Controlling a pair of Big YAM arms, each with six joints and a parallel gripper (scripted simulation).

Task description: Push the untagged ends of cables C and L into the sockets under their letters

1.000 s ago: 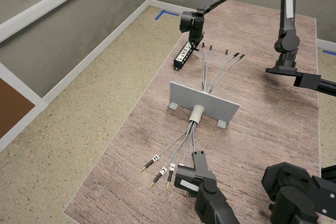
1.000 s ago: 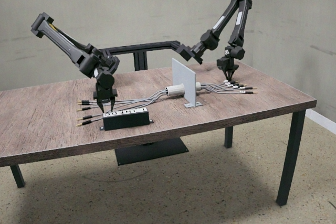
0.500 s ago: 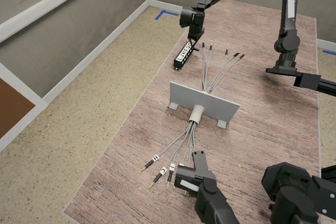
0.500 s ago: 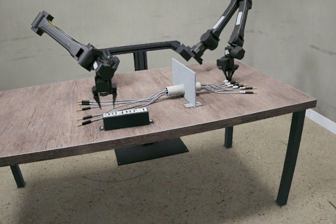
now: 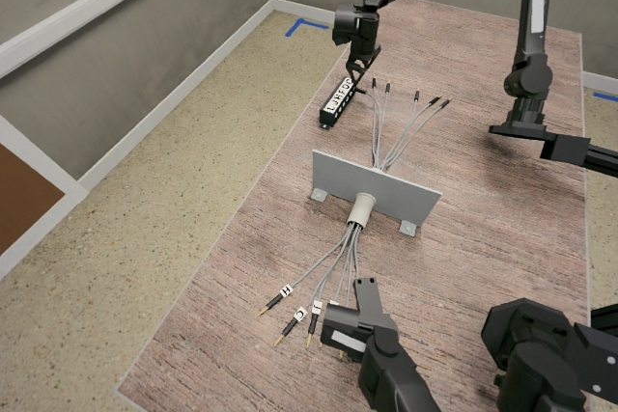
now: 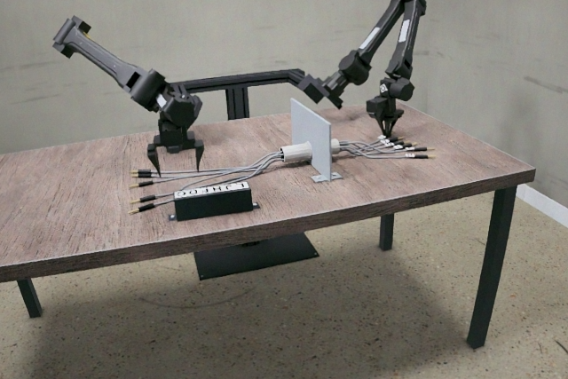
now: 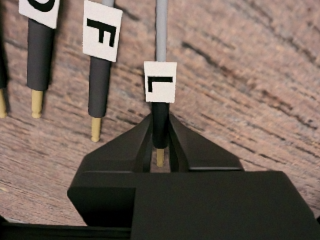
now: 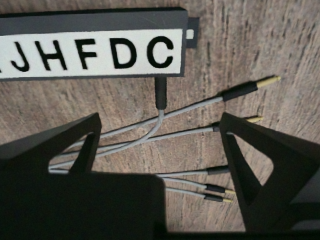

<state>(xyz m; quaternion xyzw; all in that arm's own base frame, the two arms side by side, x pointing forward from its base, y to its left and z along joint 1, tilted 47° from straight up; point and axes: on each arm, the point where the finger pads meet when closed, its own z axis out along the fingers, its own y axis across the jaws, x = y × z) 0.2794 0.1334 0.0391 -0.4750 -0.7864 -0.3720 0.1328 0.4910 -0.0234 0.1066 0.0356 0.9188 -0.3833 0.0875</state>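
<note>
Right now my right hand is 28 cm past the black cable plug, 9 cm to the left of it and 10 cm above it. Also, from my right hand: grey upright panel 13 cm behind, 43 cm to the left, 1 cm above; tagged plug 21 cm behind, 78 cm to the left, 10 cm below.
The tagged plug is 1 cm to the left of my left hand. From my left hand the other things lie so: grey upright panel: 8 cm ahead, 34 cm to the right, 10 cm above; then black cable plug: 7 cm behind, 86 cm to the right.
</note>
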